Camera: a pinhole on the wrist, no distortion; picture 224 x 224 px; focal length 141.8 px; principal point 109.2 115.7 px. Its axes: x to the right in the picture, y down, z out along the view. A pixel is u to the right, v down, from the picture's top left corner.
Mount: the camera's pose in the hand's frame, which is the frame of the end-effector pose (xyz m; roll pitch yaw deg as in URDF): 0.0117 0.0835 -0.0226 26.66 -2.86 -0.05
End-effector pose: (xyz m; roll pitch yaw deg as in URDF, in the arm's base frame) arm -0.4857 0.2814 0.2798 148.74 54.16 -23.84
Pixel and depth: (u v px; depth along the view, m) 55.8 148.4 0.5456
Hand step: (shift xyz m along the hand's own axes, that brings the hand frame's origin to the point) -0.2208 -0.0487 0.5105
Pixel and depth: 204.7 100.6 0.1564
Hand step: 0.1102 -0.0016 0.1148
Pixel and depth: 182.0 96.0 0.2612
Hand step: 0.1347 -0.0662 0.2010
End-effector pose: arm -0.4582 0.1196 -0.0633 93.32 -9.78 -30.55
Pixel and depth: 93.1 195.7 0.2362
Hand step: -0.0286 0.0966 0.2466
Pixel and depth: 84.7 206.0 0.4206
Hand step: -0.0856 0.1342 0.4692
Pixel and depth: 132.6 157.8 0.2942
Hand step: 0.0451 0.0295 0.2816
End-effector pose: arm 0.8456 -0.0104 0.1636 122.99 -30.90 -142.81
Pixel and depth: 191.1 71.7 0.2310
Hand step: 0.1361 -0.0843 0.1581
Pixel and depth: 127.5 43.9 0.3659
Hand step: 0.0464 -0.2463 0.2233
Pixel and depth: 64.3 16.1 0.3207
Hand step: -0.0993 -0.2616 0.1576
